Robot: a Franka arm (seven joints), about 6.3 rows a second.
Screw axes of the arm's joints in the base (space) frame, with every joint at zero. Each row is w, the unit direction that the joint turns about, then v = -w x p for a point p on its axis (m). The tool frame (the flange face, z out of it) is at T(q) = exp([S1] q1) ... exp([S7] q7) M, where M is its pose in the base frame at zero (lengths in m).
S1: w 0 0 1 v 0.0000 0.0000 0.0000
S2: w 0 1 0 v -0.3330 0.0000 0.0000
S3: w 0 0 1 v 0.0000 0.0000 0.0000
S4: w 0 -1 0 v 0.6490 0.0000 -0.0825
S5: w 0 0 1 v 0.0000 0.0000 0.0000
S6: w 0 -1 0 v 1.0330 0.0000 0.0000
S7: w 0 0 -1 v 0.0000 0.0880 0.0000
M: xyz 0.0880 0.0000 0.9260 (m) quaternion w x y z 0 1 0 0
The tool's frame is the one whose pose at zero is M.
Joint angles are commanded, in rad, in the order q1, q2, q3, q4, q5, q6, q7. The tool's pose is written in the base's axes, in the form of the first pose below.
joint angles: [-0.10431, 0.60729, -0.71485, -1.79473, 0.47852, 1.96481, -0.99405]
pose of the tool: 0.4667 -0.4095 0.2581 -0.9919 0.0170 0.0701 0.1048
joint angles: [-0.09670, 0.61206, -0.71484, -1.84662, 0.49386, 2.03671, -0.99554]
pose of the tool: 0.4573 -0.4081 0.2410 -0.9930 0.0270 0.0657 0.0938
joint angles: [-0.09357, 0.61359, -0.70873, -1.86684, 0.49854, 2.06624, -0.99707]
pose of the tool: 0.4555 -0.4049 0.2335 -0.9935 0.0274 0.0643 0.0900
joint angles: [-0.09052, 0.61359, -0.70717, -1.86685, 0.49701, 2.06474, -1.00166]
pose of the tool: 0.4571 -0.4027 0.2330 -0.9935 0.0225 0.0651 0.0908
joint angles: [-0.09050, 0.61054, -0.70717, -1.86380, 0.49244, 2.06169, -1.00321]
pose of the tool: 0.4580 -0.4029 0.2355 -0.9936 0.0197 0.0649 0.0901
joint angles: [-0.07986, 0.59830, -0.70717, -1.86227, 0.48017, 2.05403, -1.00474]
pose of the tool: 0.4629 -0.3978 0.2416 -0.9938 0.0094 0.0651 0.0895
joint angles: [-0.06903, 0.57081, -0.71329, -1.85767, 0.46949, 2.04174, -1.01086]
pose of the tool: 0.4677 -0.3950 0.2573 -0.9945 -0.0013 0.0570 0.0883
